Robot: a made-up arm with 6 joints.
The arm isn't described. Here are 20 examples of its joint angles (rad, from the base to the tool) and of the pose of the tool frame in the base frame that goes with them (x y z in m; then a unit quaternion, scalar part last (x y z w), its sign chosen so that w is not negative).
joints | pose
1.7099 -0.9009 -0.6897 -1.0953 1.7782 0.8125 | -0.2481 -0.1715 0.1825 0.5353 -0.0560 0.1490 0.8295
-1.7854 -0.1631 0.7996 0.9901 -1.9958 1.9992 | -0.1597 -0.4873 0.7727 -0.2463 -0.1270 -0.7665 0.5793
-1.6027 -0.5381 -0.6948 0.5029 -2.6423 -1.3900 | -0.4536 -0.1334 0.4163 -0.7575 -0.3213 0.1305 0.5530
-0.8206 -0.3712 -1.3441 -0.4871 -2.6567 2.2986 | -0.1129 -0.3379 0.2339 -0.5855 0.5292 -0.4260 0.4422
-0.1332 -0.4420 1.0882 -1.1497 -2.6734 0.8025 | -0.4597 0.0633 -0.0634 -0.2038 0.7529 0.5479 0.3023
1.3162 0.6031 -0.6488 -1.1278 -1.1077 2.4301 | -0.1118 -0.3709 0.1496 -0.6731 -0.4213 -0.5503 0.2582
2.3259 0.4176 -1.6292 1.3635 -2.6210 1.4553 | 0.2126 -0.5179 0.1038 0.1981 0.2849 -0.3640 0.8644
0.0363 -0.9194 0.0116 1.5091 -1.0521 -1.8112 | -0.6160 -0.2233 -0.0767 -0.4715 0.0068 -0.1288 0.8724
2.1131 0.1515 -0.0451 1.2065 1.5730 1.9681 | 0.3563 -0.3614 -0.2510 0.0917 -0.8092 0.3957 0.4245
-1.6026 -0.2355 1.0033 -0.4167 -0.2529 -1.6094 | -0.5313 -0.2956 0.7183 -0.2847 0.7888 -0.2148 0.5006
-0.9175 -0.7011 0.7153 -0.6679 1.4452 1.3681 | -0.5391 0.0800 0.2508 0.5984 -0.7139 0.1942 0.3075
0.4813 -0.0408 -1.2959 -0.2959 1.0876 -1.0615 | -0.0507 -0.4273 0.1252 0.7302 -0.4214 -0.2647 0.4681
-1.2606 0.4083 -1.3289 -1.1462 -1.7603 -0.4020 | -0.0610 -0.3148 0.2209 -0.1617 0.7869 0.5842 0.1159
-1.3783 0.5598 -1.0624 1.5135 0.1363 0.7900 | -0.5160 -0.3987 0.6585 0.6461 0.5777 0.4460 0.2235
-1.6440 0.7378 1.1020 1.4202 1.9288 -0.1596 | 0.1552 -0.2636 0.6058 0.6598 0.4335 -0.0943 0.6065
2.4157 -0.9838 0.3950 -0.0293 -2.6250 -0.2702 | 0.3905 -0.1826 0.2524 -0.3822 0.4007 0.1032 0.8263
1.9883 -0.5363 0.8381 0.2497 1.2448 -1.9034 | 0.4715 -0.3437 -0.2218 0.4776 -0.2212 -0.0066 0.8502
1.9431 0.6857 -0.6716 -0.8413 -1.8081 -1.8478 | 0.0078 -0.4373 0.1242 0.0244 0.3688 0.6278 0.6851
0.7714 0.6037 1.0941 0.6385 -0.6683 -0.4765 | -0.6651 -0.0801 -0.1495 -0.6582 0.0036 -0.7036 0.2677
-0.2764 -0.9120 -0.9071 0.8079 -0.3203 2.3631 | -0.3095 -0.0701 -0.0907 0.0993 -0.1162 0.2828 0.9469
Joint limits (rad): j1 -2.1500..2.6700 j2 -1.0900..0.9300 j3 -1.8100..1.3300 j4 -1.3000..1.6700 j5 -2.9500..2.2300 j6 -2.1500..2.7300
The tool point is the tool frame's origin. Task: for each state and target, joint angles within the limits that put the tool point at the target. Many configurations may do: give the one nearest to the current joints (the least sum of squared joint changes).
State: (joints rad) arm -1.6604 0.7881 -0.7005 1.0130 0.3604 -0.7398
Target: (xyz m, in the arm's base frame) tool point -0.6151 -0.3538 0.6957
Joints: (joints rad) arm -1.0211 0.7530 -0.3118 1.0639 0.6708 -0.8799
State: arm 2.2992 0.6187 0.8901 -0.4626 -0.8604 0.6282
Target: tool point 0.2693 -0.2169 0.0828
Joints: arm 1.6691 -0.1486 0.5517 -1.1266 -0.8871 0.6923
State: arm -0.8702 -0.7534 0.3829 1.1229 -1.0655 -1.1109
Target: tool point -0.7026 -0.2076 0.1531
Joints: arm -0.5350 -1.0157 0.2662 1.0624 -1.1126 -1.2219
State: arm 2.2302 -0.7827 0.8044 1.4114 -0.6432 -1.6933
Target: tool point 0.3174 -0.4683 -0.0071
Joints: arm 2.2693 -1.0900 0.5004 1.2370 -0.9414 -1.8166
